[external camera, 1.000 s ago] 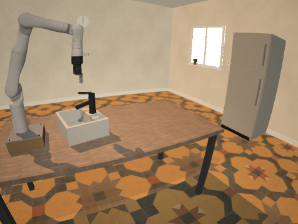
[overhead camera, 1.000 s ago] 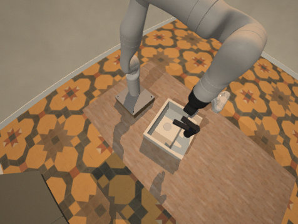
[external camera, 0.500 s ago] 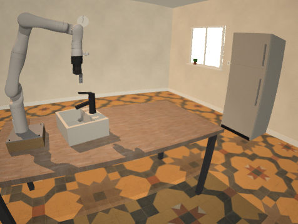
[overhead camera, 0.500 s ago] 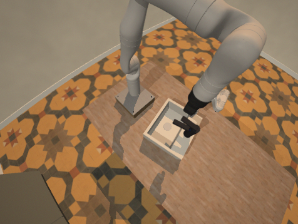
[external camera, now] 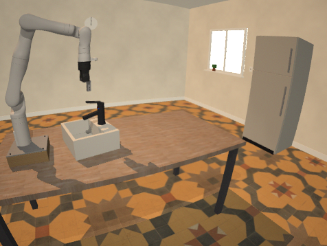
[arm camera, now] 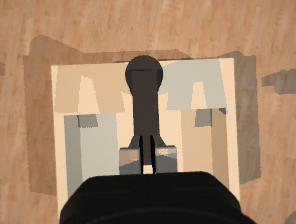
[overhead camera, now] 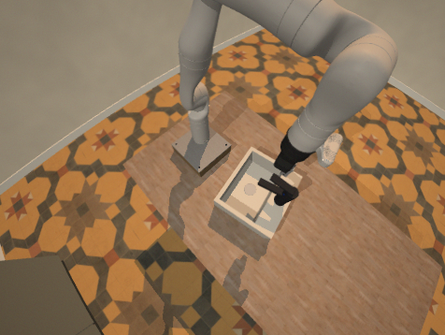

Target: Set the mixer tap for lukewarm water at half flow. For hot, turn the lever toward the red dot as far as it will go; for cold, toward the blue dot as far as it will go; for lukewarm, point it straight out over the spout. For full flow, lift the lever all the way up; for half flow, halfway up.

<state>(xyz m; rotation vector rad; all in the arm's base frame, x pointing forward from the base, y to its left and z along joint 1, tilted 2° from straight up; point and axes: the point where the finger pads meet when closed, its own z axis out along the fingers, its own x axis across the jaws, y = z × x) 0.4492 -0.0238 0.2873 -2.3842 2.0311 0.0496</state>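
My hand is 3 cm short of the black lever and 9 cm above it. Also, from my hand: sink basin 4 cm behind, 1 cm to the right, 33 cm below; then black mixer tap 5 cm ahead, 1 cm to the left, 14 cm below.
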